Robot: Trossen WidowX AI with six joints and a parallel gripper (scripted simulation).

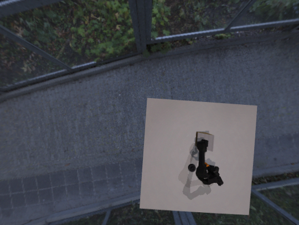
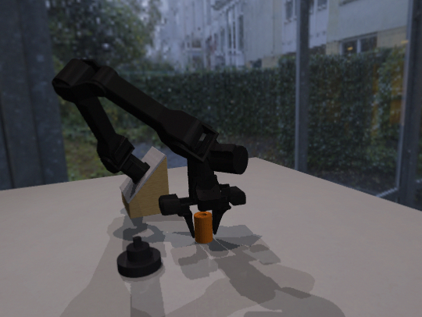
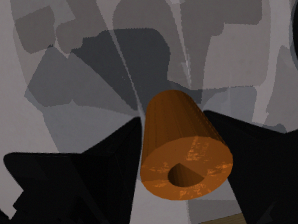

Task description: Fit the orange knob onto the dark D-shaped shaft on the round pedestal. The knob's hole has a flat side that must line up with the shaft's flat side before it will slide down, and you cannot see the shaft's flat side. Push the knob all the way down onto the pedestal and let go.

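Right now my gripper tip is 50 mm short of the dark round pedestal, 160 mm to the left of it and 20 mm below it. The rest, counted from my gripper tip: orange knob 20 mm above.
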